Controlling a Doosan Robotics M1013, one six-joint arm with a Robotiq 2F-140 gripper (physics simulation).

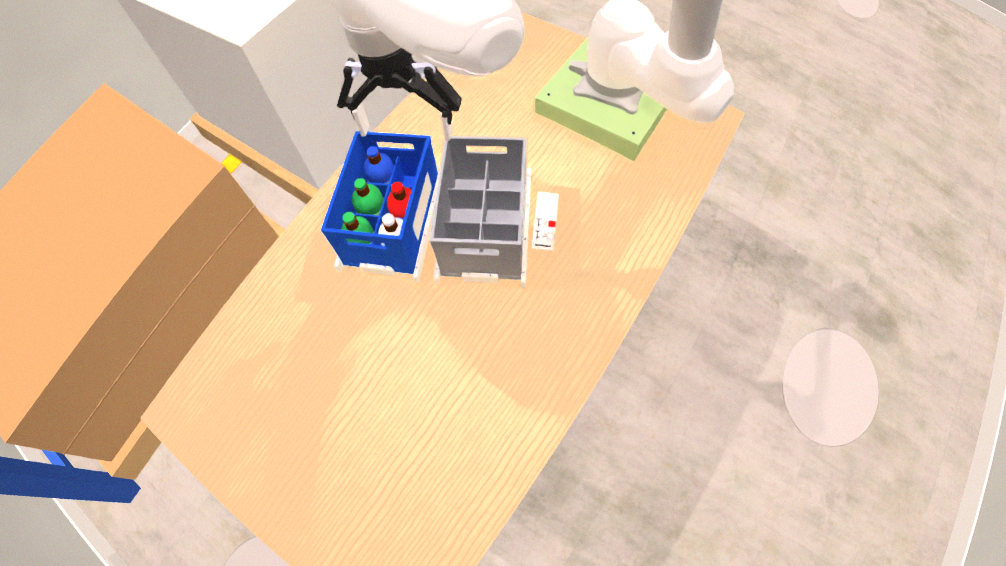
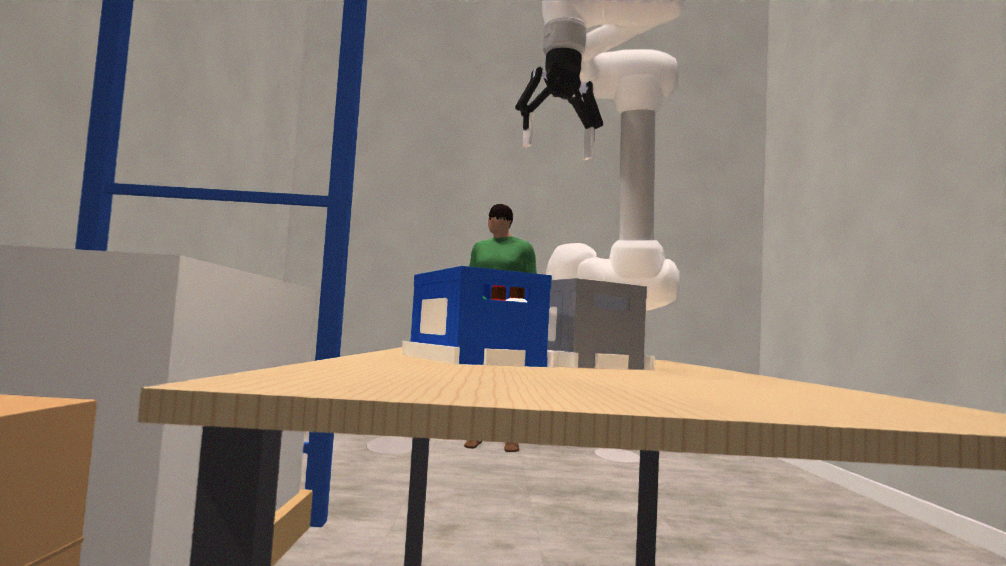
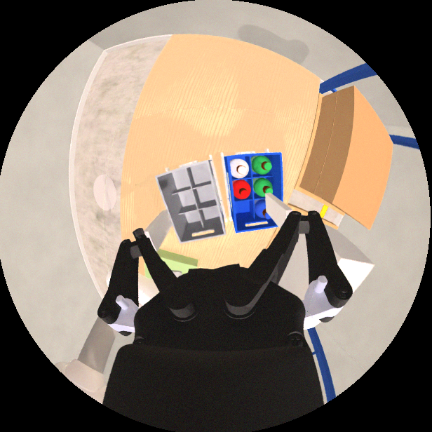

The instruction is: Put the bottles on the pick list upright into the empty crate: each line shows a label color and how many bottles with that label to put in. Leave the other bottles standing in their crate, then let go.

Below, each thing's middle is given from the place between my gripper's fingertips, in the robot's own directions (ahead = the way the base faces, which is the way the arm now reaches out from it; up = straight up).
Scene:
My gripper is now 350 mm above the blue bottle (image 1: 378, 167), 210 mm to the left of it and 100 mm past it. Also, from my hand: pick list (image 1: 547, 203): 440 mm below, 200 mm to the left, 180 mm behind.

